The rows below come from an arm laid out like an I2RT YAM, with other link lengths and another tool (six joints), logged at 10 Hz.
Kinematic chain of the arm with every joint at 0, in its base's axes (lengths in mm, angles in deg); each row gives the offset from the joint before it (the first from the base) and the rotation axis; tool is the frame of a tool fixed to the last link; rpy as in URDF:
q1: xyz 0 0 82.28 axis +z
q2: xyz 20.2 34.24 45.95 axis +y
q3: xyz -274.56 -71.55 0 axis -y
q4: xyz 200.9 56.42 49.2 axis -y
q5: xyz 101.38 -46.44 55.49 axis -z
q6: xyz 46.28 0 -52.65 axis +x
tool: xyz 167 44 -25 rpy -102.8 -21.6 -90
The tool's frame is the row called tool.
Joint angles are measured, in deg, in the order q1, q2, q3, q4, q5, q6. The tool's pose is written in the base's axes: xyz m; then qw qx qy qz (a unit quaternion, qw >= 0). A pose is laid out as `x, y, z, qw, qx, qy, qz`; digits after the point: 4 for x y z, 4 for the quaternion.
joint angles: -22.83, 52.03, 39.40, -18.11, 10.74, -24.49
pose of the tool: 0.2715, -0.1554, 0.1542, 0.0677, 0.6941, -0.5671, 0.4383
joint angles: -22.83, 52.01, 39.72, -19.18, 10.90, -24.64
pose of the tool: 0.2688, -0.1551, 0.1521, 0.0712, 0.6968, -0.5673, 0.4331
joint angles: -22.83, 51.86, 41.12, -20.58, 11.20, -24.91
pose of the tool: 0.2679, -0.1561, 0.1579, 0.0743, 0.6962, -0.5665, 0.4346
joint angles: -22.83, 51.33, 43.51, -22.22, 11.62, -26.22
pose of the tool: 0.2678, -0.1588, 0.1720, 0.0809, 0.6949, -0.5589, 0.4453
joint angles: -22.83, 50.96, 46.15, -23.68, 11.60, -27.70
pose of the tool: 0.2690, -0.1604, 0.1881, 0.0847, 0.6946, -0.5485, 0.4578
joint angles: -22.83, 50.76, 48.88, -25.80, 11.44, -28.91
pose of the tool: 0.2685, -0.1605, 0.2011, 0.0880, 0.6965, -0.5398, 0.4645
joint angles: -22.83, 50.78, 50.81, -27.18, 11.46, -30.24
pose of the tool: 0.2679, -0.1614, 0.2099, 0.0938, 0.6991, -0.5313, 0.4692
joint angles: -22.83, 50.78, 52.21, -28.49, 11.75, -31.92
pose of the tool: 0.2655, -0.1629, 0.2147, 0.1041, 0.7037, -0.5219, 0.4708
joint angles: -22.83, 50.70, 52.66, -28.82, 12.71, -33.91
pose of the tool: 0.2624, -0.1671, 0.2168, 0.1204, 0.7062, -0.5129, 0.4730
